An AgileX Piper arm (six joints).
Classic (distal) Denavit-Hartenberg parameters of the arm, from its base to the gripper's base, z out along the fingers. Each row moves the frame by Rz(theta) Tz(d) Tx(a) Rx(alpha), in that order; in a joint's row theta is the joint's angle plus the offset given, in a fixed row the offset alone. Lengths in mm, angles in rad.
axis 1: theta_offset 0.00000  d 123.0  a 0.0  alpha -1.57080
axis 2: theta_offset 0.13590  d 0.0  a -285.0  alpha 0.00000
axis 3: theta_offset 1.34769  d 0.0  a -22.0  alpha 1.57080
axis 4: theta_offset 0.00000  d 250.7  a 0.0  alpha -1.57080
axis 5: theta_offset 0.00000  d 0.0  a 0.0  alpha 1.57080
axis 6: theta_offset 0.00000  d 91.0  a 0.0  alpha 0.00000
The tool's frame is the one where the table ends.
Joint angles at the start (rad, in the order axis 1, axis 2, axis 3, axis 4, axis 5, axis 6): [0.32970 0.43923 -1.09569 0.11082 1.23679 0.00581]
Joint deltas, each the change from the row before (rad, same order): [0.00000 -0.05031 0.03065 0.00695 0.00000 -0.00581]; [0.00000 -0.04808 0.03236 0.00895 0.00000 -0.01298]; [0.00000 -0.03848 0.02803 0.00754 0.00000 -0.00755]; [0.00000 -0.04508 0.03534 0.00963 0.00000 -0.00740]
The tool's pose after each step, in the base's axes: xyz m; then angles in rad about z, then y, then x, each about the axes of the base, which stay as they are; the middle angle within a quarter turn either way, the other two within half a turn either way. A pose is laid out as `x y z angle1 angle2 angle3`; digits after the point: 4 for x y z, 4 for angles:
-0.0034 0.0095 0.4140 2.4118 0.9304 -2.4267
-0.0122 0.0073 0.4059 2.3767 0.9358 -2.3978
-0.0185 0.0058 0.3986 2.3532 0.9381 -2.3765
-0.0252 0.0044 0.3893 2.3292 0.9383 -2.3535

